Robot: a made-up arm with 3 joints. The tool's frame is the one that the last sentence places.
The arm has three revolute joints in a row. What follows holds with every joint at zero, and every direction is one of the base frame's.
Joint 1 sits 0.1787 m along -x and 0.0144 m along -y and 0.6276 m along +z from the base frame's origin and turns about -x.
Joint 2 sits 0.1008 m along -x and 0.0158 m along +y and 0.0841 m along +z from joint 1 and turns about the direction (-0.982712, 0.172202, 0.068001).
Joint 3 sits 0.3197 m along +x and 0.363 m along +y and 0.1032 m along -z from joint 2 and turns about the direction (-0.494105, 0.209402, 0.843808).
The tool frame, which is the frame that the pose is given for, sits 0.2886 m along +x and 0.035 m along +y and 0.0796 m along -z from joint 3; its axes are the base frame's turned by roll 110.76, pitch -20.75 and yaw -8.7 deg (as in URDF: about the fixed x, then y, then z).
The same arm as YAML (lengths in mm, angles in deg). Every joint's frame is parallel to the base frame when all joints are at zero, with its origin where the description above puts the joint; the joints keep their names.
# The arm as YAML. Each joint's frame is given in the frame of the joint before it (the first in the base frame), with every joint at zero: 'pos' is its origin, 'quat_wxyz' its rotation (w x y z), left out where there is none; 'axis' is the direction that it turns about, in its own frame. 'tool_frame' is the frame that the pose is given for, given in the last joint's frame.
length_unit: mm
angle_unit: deg
joints:
  - joint: joint 1
    pos: [-178.7, -14.4, 627.6]
    axis: "-x"
  - joint: joint 2
    pos: [-100.8, 15.8, 84.1]
    axis: [-0.982712, 0.172202, 0.068001]
  - joint: joint 3
    pos: [319.7, 363.0, -103.2]
    axis: [-0.494105, 0.209402, 0.843808]
tool_frame:
  pos: [288.6, 35.0, -79.6]
  quat_wxyz: [0.568473, 0.799391, -0.163418, 0.105388]

